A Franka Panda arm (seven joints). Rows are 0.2 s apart.
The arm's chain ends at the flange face. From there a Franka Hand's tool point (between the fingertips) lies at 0.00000 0.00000 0.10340 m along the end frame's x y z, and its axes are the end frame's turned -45 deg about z.
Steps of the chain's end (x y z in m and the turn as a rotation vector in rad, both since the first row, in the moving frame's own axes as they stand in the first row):
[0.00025, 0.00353, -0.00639, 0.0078, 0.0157, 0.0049]
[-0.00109, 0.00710, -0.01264, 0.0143, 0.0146, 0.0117]
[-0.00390, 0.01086, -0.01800, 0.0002, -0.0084, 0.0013]
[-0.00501, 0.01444, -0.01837, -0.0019, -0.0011, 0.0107]
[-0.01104, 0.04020, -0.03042, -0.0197, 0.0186, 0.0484]
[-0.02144, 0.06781, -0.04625, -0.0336, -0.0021, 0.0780]
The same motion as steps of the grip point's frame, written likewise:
[-0.00060, 0.00325, -0.00641, -0.0056, 0.0166, 0.0049]
[-0.00368, 0.00428, -0.01266, -0.0002, 0.0204, 0.0117]
[-0.01104, 0.00429, -0.01800, 0.0061, -0.0058, 0.0013]
[-0.01397, 0.00673, -0.01837, -0.0006, -0.0021, 0.0107]
[-0.03638, 0.02342, -0.03046, -0.0271, -0.0008, 0.0484]
[-0.06581, 0.03499, -0.04631, -0.0223, -0.0252, 0.0780]

